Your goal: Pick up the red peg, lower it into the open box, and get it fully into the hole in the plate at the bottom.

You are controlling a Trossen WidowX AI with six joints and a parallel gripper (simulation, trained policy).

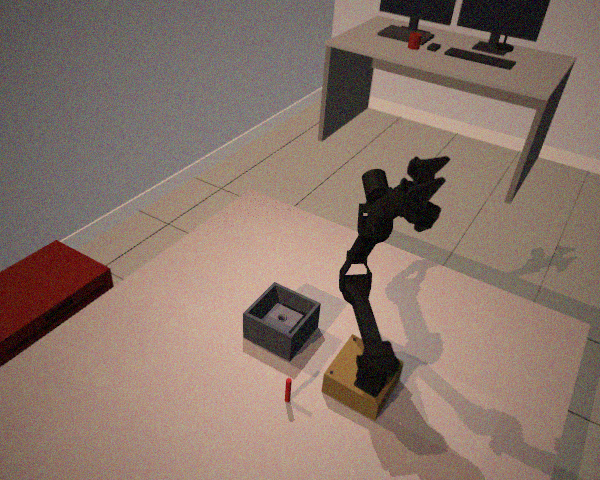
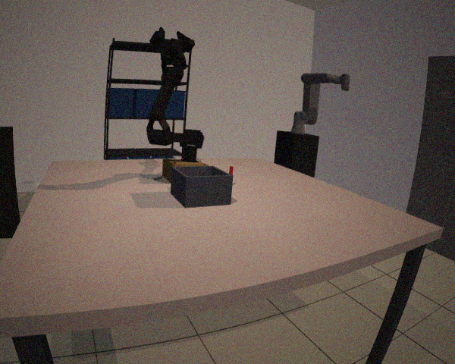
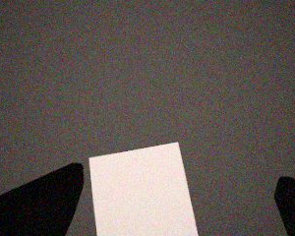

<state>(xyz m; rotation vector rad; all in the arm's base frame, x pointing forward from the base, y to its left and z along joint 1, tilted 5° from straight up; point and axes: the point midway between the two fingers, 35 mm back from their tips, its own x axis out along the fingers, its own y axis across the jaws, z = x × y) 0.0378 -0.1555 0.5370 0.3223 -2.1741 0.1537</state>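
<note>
My gripper tip is now 60 cm above the red peg, 26 cm to the right of it and 18 cm short of it. Round my gripper tip: box: 62 cm below, 33 cm ahead, 8 cm to the left; grey plate: 60 cm below, 33 cm ahead, 8 cm to the left.
</note>
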